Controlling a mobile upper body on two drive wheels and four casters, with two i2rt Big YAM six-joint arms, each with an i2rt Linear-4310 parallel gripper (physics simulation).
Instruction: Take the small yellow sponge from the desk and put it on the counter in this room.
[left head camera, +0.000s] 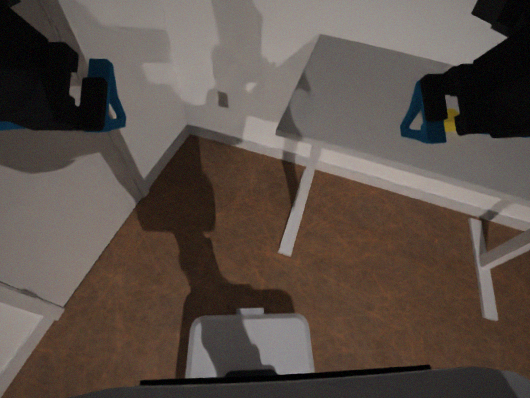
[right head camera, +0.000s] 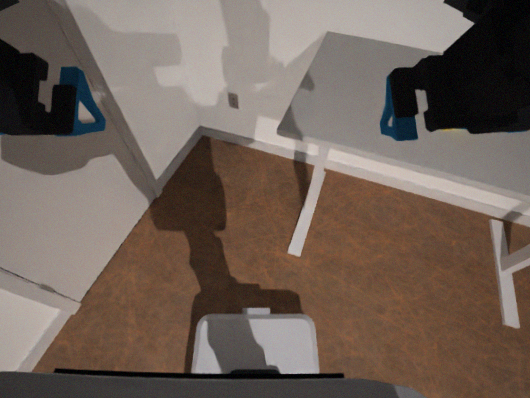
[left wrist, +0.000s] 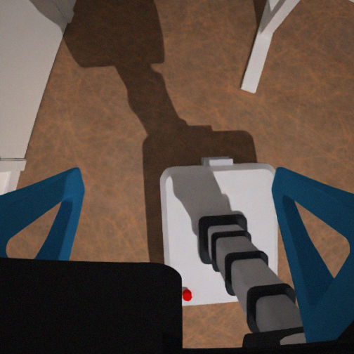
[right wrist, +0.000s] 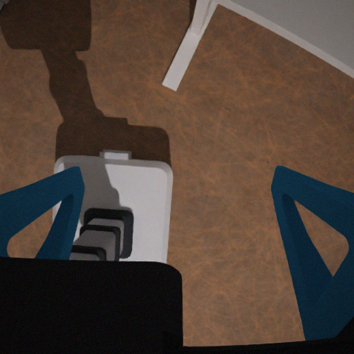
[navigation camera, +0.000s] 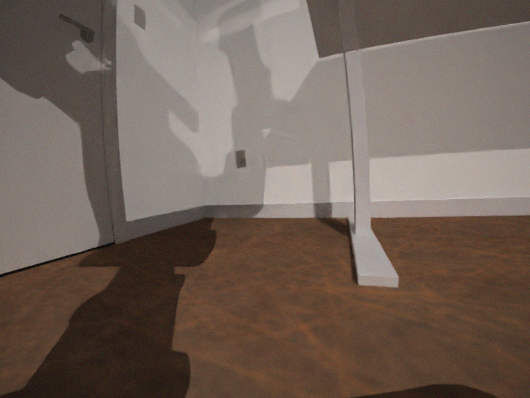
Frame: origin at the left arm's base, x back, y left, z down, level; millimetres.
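Where they show: left gripper, between the fingertips: (left head camera: 84, 121) (right head camera: 68, 125); right gripper, between the fingertips: (left head camera: 435, 129) (right head camera: 418, 125).
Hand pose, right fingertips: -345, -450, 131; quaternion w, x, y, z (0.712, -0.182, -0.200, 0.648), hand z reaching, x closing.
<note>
After its pixels a point has its place, as x, y, z.
A small part of a yellow thing (left head camera: 451, 120) @(-744, -874, 415) (right head camera: 451, 130) @(-733, -855, 458), likely the sponge, shows past my right gripper's black body in both head views. The rest is hidden. The grey desk (left head camera: 350, 95) @(-923, -586, 460) (right head camera: 350, 90) @(-939, -571, 460) spans the right of both head views, and its edge also shows in the right wrist view (right wrist: 310, 30). My right gripper (left head camera: 460, 134) (right head camera: 460, 131) (right wrist: 177, 176) is open and empty, high and in front of the desk in the head views. My left gripper (left head camera: 57, 125) (right head camera: 40, 131) (left wrist: 177, 178) is open and empty, left of the desk. The counter does not show.
White desk legs (left head camera: 300, 210) (right head camera: 309, 212) (left wrist: 256, 70) (right wrist: 182, 62) (navigation camera: 361, 150) @(-994, -549, 1092) with long feet stand on the brown floor. A door (left head camera: 65, 220) @(-719, 647, 1015) (navigation camera: 40, 175) @(-904, 577, 1093) stands at the left, beside the wall corner. My white base (left head camera: 285, 345) @(-189, -371, 1150) (right head camera: 292, 345) @(-193, -380, 1150) is at the bottom.
</note>
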